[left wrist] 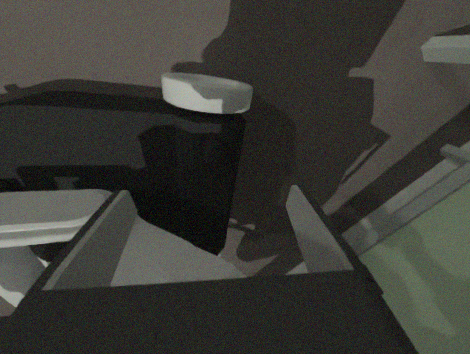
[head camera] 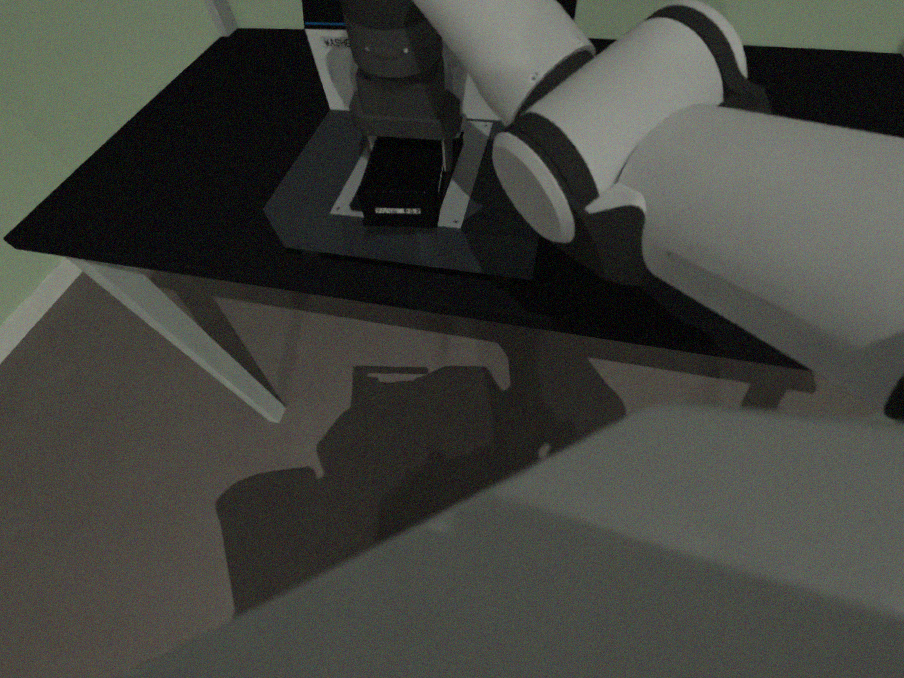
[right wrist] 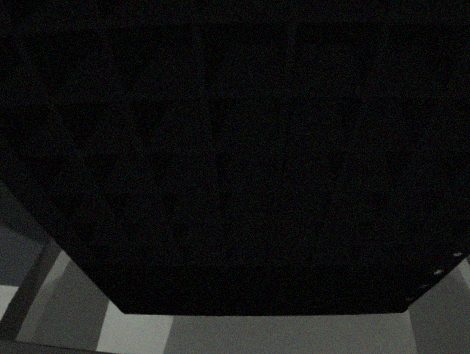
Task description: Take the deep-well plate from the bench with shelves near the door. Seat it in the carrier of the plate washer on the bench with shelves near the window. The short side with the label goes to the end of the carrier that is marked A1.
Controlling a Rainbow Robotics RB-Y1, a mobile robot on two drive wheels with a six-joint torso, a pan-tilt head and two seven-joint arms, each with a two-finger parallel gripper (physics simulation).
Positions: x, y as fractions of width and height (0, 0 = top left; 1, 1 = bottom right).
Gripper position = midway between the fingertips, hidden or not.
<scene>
In view: the left gripper (left wrist: 0.45, 0.56), a black deep-well plate (head camera: 0.45, 0.28) and a white washer housing (head camera: 0.37, 0.10).
The black deep-well plate also shows in the right wrist view (right wrist: 0.43, 0.47). The left wrist view misses the black deep-well plate: it is out of frame.
</scene>
